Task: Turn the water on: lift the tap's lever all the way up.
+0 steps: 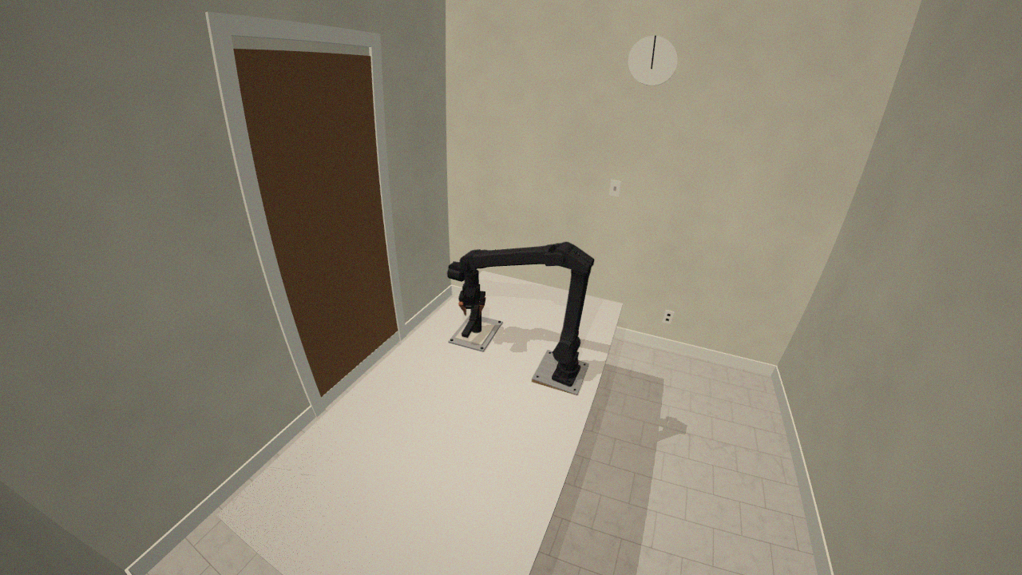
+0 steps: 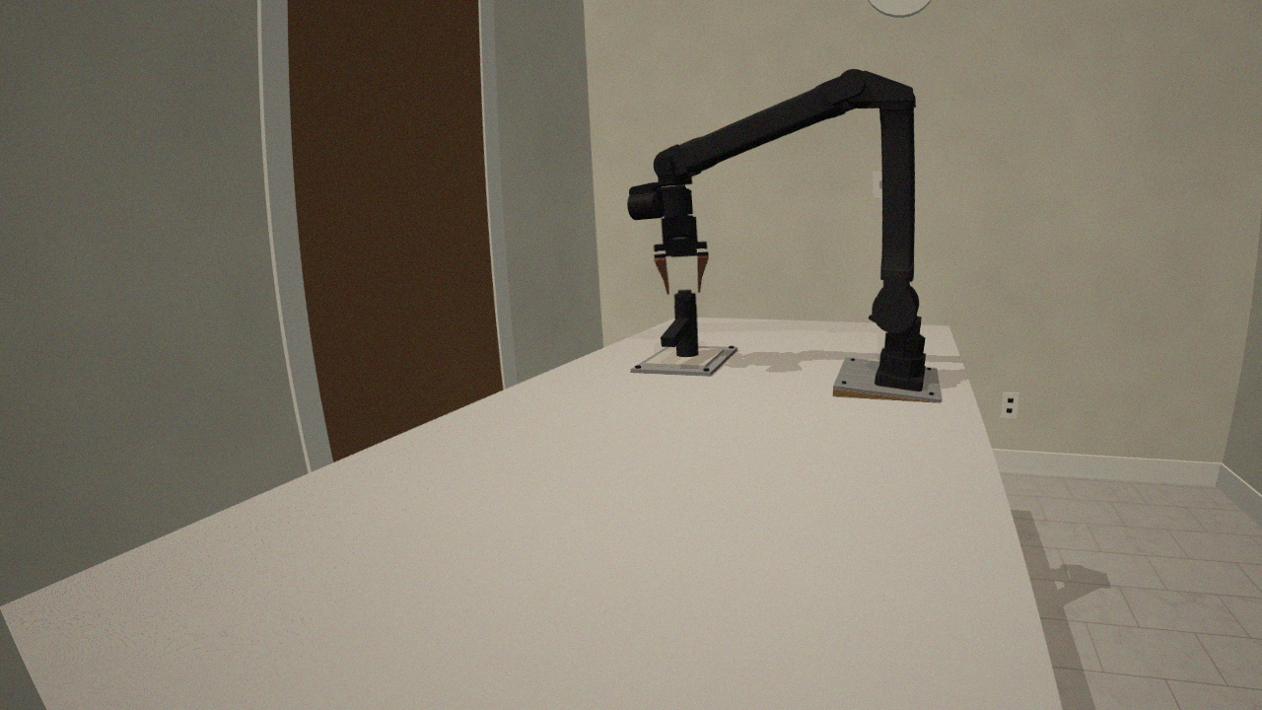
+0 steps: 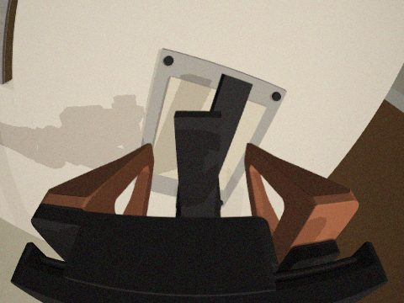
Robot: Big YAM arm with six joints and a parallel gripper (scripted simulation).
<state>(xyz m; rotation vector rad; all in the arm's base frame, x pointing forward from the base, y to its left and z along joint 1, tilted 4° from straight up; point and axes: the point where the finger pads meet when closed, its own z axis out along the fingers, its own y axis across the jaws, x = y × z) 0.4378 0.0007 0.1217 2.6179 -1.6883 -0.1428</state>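
My hand is 3 cm to the left of the lever, 2 cm above it and 1 cm short of it. Round my hand: black tap (7 cm below, 6 cm to the right, 3 cm ahead).
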